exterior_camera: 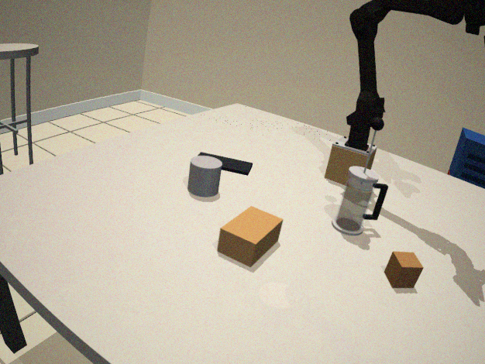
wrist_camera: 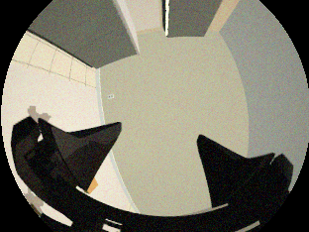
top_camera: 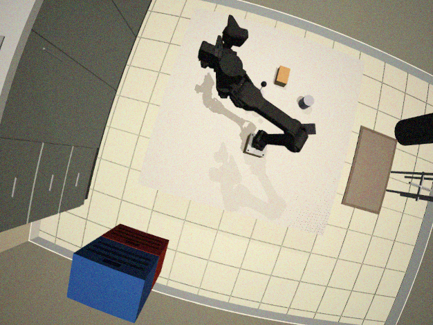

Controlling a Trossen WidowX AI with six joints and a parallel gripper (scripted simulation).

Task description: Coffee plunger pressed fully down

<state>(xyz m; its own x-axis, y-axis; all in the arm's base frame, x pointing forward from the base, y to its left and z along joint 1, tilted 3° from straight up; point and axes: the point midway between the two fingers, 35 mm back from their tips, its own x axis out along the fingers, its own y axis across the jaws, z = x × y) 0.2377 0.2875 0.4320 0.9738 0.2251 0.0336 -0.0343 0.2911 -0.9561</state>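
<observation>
Now: the glass coffee press 44 cm below my gripper tip and 20 cm to the right of it. Round my gripper tip: flat black slab: 59 cm to the right, 56 cm below, 8 cm behind; then orange cube: 54 cm below, 15 cm ahead, 7 cm to the right.
</observation>
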